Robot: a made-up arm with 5 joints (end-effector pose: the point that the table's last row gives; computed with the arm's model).
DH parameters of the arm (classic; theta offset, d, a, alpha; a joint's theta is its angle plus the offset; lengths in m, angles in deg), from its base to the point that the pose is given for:
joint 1: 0 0.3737 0 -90
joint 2: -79.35 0 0.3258 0
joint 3: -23.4 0 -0.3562 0
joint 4: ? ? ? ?
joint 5: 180 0.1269 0 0
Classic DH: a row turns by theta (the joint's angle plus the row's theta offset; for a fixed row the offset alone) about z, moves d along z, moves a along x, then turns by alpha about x.
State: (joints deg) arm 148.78 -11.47 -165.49 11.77 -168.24
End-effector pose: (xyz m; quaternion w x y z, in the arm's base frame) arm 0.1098 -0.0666 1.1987 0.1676 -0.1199 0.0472 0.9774
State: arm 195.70 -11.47 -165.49 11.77 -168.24
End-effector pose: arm 0.1236 0.0347 1.1987 0.2354 0.1288 0.0044 -0.9633
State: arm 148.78 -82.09 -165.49 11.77 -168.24
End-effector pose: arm 0.7020 -0.4255 0.5263 0.1494 0.4355 -0.1714 0.8710
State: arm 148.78 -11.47 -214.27 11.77 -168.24
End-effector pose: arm 0.3948 -0.2393 0.9353 0.1616 0.2718 -0.1070 0.9426
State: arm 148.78 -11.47 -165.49 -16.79 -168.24
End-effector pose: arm 0.1637 -0.0992 1.1502 0.1678 0.1114 -0.0439 0.9785
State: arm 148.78 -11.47 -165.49 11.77 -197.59
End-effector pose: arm 0.1098 -0.0666 1.1987 0.4097 -0.1280 0.0153 0.9031
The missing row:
joint 4: -77.25 0 -0.0994 90
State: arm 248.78 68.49 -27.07 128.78 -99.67
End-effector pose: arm -0.0107 -0.0275 0.2307 0.9604 -0.0850 0.0086 -0.2653
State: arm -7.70 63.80 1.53 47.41 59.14
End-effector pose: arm -0.1234 0.0167 0.2020 0.3613 0.4623 -0.3050 -0.7501
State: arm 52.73 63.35 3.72 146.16 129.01
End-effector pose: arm 0.0062 0.0081 0.4164 0.9581 -0.2249 0.1766 0.0145
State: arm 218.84 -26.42 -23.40 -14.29 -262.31
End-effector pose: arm -0.3000 -0.2416 0.5572 0.1965 -0.4164 -0.7382 0.4930
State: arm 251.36 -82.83 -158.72 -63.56 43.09
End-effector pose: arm 0.2236 0.6630 0.4155 0.2495 -0.2167 0.8606 0.3875
